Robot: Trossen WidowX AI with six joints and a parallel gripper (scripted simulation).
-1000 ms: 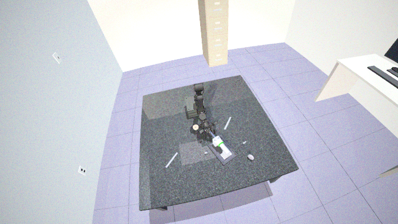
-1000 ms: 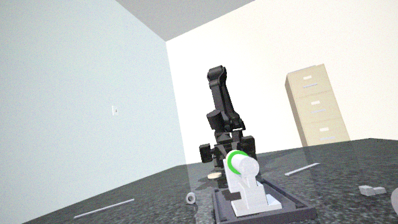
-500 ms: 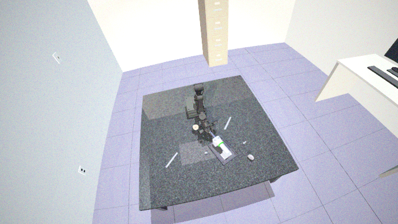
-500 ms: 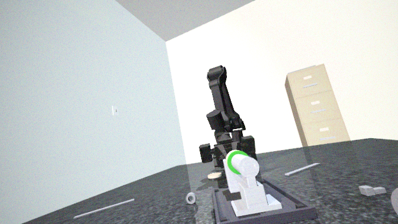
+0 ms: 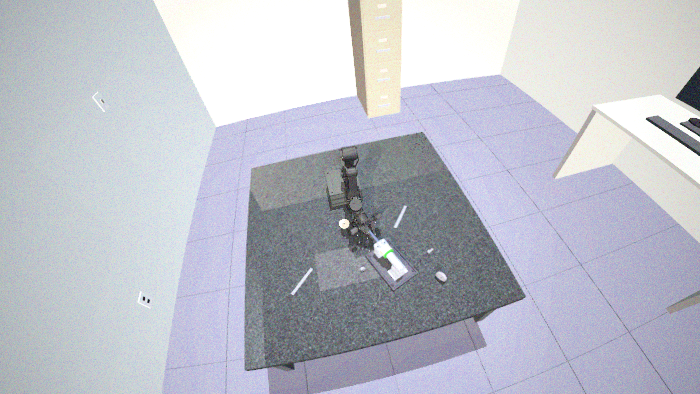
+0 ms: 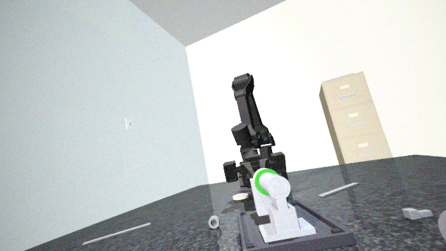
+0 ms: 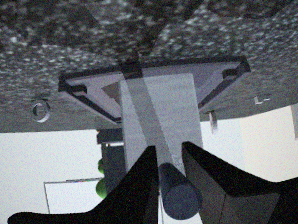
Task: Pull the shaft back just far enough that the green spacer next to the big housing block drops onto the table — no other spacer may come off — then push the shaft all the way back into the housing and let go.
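Now: gripper tip 5 cm short of the grey shaft, 2 cm to the right of it and 2 cm below it. Also, from my gripper tip: bolt 26 cm to the left, 12 cm ahead, 6 cm below; then green spacer 11 cm ahead, 4 cm to the left, 2 cm above.
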